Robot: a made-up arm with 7 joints. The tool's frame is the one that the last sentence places. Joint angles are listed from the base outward.
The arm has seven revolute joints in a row. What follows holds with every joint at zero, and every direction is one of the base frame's.
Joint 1 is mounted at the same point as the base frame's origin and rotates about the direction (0.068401, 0.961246, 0.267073), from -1.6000 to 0.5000 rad.
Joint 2 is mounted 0.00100 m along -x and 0.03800 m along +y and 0.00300 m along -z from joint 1 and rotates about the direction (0.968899, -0.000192, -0.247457), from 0.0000 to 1.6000 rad.
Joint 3 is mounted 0.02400 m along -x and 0.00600 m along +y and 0.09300 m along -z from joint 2 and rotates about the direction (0.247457, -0.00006, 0.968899), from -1.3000 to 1.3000 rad.
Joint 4 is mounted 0.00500 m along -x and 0.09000 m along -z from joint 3 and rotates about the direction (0.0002, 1, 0.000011), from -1.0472 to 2.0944 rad.
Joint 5 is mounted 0.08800 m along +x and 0.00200 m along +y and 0.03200 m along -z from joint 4 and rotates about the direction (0.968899, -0.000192, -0.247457), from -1.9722 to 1.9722 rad.
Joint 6 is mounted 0.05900 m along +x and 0.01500 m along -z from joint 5 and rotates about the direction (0.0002, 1, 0.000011), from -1.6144 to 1.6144 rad.
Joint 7 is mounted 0.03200 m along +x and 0.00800 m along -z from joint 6 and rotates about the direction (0.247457, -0.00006, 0.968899), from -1.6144 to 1.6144 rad.
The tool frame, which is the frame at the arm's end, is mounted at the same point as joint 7; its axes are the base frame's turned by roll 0.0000, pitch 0.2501 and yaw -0.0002 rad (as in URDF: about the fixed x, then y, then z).
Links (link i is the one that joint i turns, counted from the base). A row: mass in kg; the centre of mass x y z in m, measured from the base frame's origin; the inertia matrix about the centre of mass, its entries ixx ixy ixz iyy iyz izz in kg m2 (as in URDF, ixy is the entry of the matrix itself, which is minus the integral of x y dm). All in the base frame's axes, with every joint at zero. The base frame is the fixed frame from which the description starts. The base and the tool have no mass.
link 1: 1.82; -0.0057 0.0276 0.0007; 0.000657 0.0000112 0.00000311 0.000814 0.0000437 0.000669
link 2: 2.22; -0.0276 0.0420 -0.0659; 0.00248 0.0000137 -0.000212 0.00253 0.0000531 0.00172
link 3: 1.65; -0.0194 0.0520 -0.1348; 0.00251 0 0.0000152 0.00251 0 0.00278
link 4: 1.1; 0.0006 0.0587 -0.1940; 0.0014 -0.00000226 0.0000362 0.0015 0 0.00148
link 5: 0.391; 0.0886 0.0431 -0.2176; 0.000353 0 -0.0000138 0.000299 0 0.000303
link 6: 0.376; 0.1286 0.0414 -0.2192; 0.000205 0 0 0.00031 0 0.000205
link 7: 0.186; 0.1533 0.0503 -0.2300; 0.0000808 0 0.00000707 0.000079 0 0.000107
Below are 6 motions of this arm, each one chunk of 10 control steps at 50 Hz.
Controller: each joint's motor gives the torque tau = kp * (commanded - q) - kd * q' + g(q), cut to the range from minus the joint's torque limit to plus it. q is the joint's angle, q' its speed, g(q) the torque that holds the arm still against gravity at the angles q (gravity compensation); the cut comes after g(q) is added. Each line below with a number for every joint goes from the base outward.
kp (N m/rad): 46 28 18 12 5.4 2.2 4.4
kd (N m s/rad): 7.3 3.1 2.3 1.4 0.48 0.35 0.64
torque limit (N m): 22 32 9.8 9.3 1.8 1 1.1
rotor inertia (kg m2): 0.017 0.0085 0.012 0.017 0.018 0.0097 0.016
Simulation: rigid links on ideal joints. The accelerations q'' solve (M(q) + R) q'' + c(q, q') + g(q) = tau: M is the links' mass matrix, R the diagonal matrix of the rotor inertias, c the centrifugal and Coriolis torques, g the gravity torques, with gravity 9.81 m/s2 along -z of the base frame. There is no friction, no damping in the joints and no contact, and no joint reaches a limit. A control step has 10 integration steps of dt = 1/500 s. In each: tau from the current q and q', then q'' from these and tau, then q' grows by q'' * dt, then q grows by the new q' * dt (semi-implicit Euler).
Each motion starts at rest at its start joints. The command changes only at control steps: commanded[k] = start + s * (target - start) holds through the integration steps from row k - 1 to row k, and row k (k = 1, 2, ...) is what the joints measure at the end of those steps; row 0 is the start. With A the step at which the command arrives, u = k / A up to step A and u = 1 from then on. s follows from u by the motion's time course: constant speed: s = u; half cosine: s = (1 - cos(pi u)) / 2; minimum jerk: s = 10 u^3 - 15 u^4 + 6 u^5; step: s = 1 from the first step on.
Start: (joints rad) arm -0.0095 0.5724 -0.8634 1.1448 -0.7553 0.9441 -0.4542
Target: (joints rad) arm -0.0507 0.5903 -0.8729 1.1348 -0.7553 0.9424 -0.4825
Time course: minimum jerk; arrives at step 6
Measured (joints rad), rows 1 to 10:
1: -0.0096 0.5724 -0.8635 1.1448 -0.7553 0.9441 -0.4542
2: -0.0100 0.5726 -0.8639 1.1448 -0.7553 0.9442 -0.4546
3: -0.0111 0.5731 -0.8650 1.1447 -0.7553 0.9444 -0.4556
4: -0.0132 0.5740 -0.8666 1.1444 -0.7553 0.9448 -0.4574
5: -0.0163 0.5755 -0.8681 1.1438 -0.7553 0.9452 -0.4599
6: -0.0198 0.5772 -0.8693 1.1428 -0.7552 0.9454 -0.4627
7: -0.0234 0.5791 -0.8700 1.1416 -0.7552 0.9454 -0.4654
8: -0.0269 0.5810 -0.8704 1.1403 -0.7552 0.9452 -0.4679
9: -0.0301 0.5828 -0.8706 1.1391 -0.7552 0.9449 -0.4702
10: -0.0331 0.5845 -0.8707 1.1381 -0.7552 0.9444 -0.4721

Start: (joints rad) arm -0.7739 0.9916 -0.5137 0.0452 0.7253 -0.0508 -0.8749
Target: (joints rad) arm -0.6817 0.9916 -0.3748 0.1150 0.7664 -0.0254 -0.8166
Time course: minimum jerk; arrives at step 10
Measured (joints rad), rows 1 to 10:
1: -0.7738 0.9916 -0.5136 0.0452 0.7253 -0.0508 -0.8749
2: -0.7734 0.9914 -0.5127 0.0453 0.7255 -0.0508 -0.8747
3: -0.7722 0.9909 -0.5102 0.0459 0.7260 -0.0507 -0.8741
4: -0.7696 0.9902 -0.5052 0.0472 0.7271 -0.0505 -0.8727
5: -0.7655 0.9891 -0.4973 0.0497 0.7292 -0.0500 -0.8704
6: -0.7598 0.9880 -0.4869 0.0535 0.7322 -0.0491 -0.8669
7: -0.7530 0.9871 -0.4746 0.0588 0.7362 -0.0478 -0.8626
8: -0.7456 0.9866 -0.4615 0.0653 0.7408 -0.0460 -0.8576
9: -0.7381 0.9866 -0.4490 0.0724 0.7456 -0.0439 -0.8523
10: -0.7312 0.9872 -0.4377 0.0796 0.7504 -0.0417 -0.8473

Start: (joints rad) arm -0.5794 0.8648 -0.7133 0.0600 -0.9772 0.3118 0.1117
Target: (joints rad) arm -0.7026 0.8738 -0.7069 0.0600 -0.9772 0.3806 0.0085
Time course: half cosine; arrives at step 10
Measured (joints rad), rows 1 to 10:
1: -0.5796 0.8648 -0.7134 0.0601 -0.9772 0.3119 0.1116
2: -0.5803 0.8649 -0.7137 0.0603 -0.9772 0.3123 0.1110
3: -0.5821 0.8650 -0.7144 0.0607 -0.9772 0.3133 0.1095
4: -0.5854 0.8652 -0.7152 0.0614 -0.9772 0.3152 0.1067
5: -0.5904 0.8654 -0.7160 0.0622 -0.9771 0.3181 0.1024
6: -0.5970 0.8658 -0.7166 0.0630 -0.9771 0.3221 0.0965
7: -0.6051 0.8662 -0.7169 0.0637 -0.9770 0.3270 0.0892
8: -0.6143 0.8668 -0.7168 0.0641 -0.9770 0.3325 0.0809
9: -0.6240 0.8674 -0.7161 0.0641 -0.9770 0.3383 0.0722
10: -0.6336 0.8682 -0.7150 0.0638 -0.9770 0.3439 0.0635

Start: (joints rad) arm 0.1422 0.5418 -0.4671 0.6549 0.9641 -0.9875 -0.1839
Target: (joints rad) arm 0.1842 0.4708 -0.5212 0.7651 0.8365 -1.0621 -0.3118
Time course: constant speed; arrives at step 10
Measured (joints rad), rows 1 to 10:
1: 0.1423 0.5416 -0.4673 0.6556 0.9633 -0.9878 -0.1845
2: 0.1425 0.5407 -0.4679 0.6575 0.9609 -0.9887 -0.1863
3: 0.1431 0.5392 -0.4690 0.6609 0.9566 -0.9903 -0.1895
4: 0.1441 0.5369 -0.4707 0.6656 0.9504 -0.9926 -0.1940
5: 0.1455 0.5338 -0.4730 0.6714 0.9424 -0.9956 -0.1997
6: 0.1473 0.5299 -0.4758 0.6783 0.9330 -0.9992 -0.2065
7: 0.1495 0.5254 -0.4790 0.6860 0.9225 -1.0033 -0.2142
8: 0.1520 0.5202 -0.4827 0.6944 0.9111 -1.0079 -0.2227
9: 0.1548 0.5144 -0.4868 0.7034 0.8991 -1.0130 -0.2319
10: 0.1578 0.5082 -0.4912 0.7128 0.8867 -1.0184 -0.2417

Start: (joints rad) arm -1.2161 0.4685 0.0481 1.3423 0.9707 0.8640 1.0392
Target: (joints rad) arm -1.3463 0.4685 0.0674 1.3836 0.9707 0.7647 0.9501
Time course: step
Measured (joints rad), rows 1 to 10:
1: -1.2226 0.4683 0.0509 1.3517 0.9710 0.8605 1.0350
2: -1.2336 0.4681 0.0538 1.3636 0.9713 0.8535 1.0267
3: -1.2453 0.4681 0.0559 1.3721 0.9715 0.8449 1.0172
4: -1.2568 0.4680 0.0577 1.3771 0.9715 0.8359 1.0078
5: -1.2677 0.4680 0.0591 1.3796 0.9715 0.8271 0.9993
6: -1.2778 0.4679 0.0603 1.3803 0.9714 0.8188 0.9918
7: -1.2869 0.4679 0.0613 1.3801 0.9712 0.8112 0.9854
8: -1.2952 0.4680 0.0621 1.3792 0.9710 0.8043 0.9798
9: -1.3026 0.4680 0.0628 1.3782 0.9708 0.7983 0.9751
10: -1.3091 0.4680 0.0634 1.3772 0.9706 0.7930 0.9711

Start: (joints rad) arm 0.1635 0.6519 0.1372 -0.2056 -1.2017 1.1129 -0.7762
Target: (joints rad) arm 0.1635 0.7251 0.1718 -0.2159 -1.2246 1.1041 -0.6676
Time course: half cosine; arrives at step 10
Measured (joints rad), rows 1 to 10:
1: 0.1635 0.6520 0.1372 -0.2056 -1.2017 1.1129 -0.7761
2: 0.1635 0.6524 0.1373 -0.2057 -1.2019 1.1129 -0.7755
3: 0.1636 0.6534 0.1375 -0.2058 -1.2023 1.1130 -0.7739
4: 0.1637 0.6554 0.1380 -0.2060 -1.2031 1.1130 -0.7710
5: 0.1639 0.6586 0.1390 -0.2064 -1.2044 1.1130 -0.7664
6: 0.1640 0.6631 0.1406 -0.2069 -1.2062 1.1130 -0.7602
7: 0.1642 0.6688 0.1428 -0.2076 -1.2084 1.1129 -0.7526
8: 0.1643 0.6754 0.1454 -0.2083 -1.2109 1.1126 -0.7439
9: 0.1643 0.6825 0.1486 -0.2092 -1.2135 1.1121 -0.7347
10: 0.1643 0.6898 0.1519 -0.2101 -1.2161 1.1114 -0.7256

